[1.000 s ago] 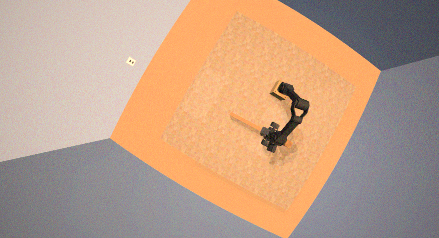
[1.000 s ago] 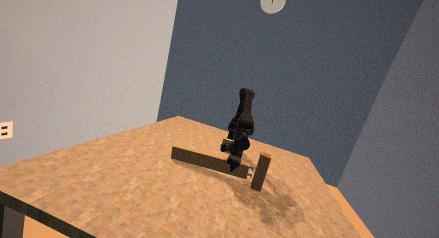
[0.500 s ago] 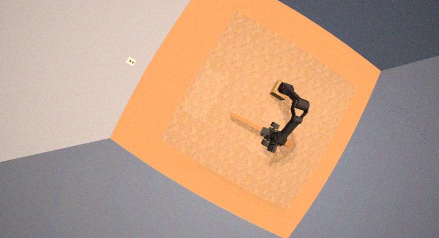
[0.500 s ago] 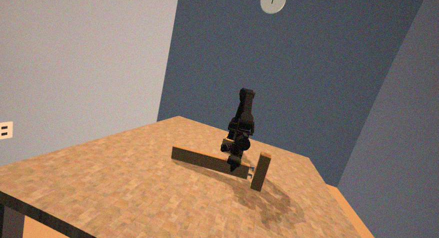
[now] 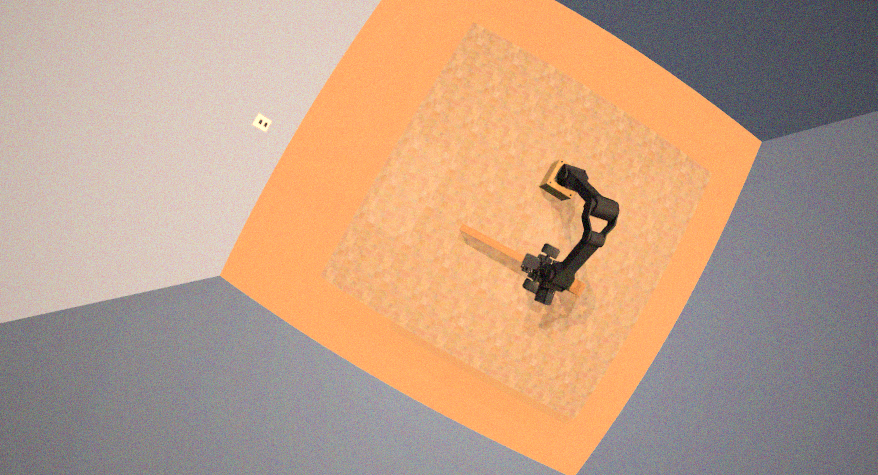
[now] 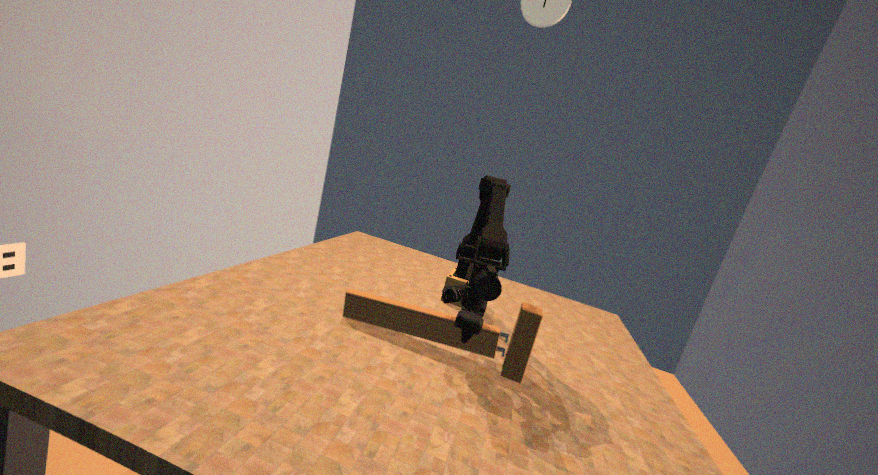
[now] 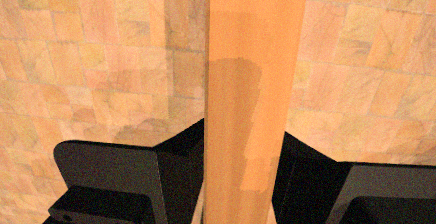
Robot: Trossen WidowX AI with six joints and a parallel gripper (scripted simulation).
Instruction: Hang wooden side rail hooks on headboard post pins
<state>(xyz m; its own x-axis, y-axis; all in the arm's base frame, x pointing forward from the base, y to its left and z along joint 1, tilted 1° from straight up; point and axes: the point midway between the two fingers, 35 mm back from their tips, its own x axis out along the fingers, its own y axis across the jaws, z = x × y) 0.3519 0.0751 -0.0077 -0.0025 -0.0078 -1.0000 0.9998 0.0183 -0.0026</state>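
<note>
The headboard post is 13 cm to the left of my gripper tip and 4 cm above it.
</note>
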